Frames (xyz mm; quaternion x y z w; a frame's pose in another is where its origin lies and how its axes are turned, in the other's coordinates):
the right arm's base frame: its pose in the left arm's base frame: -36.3 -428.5 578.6 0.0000 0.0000 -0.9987 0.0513
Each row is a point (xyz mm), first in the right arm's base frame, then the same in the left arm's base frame.
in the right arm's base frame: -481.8 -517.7 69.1
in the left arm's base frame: 389.9 135.8 647.7
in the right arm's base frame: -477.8 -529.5 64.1
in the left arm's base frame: 384.7 147.2 642.7
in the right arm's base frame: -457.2 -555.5 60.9
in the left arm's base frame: 361.6 170.9 639.5
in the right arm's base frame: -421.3 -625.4 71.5
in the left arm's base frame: 318.7 236.8 650.1
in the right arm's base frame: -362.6 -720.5 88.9
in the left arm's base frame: 250.6 325.4 667.5
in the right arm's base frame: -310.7 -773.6 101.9
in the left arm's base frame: 193.5 372.9 680.5
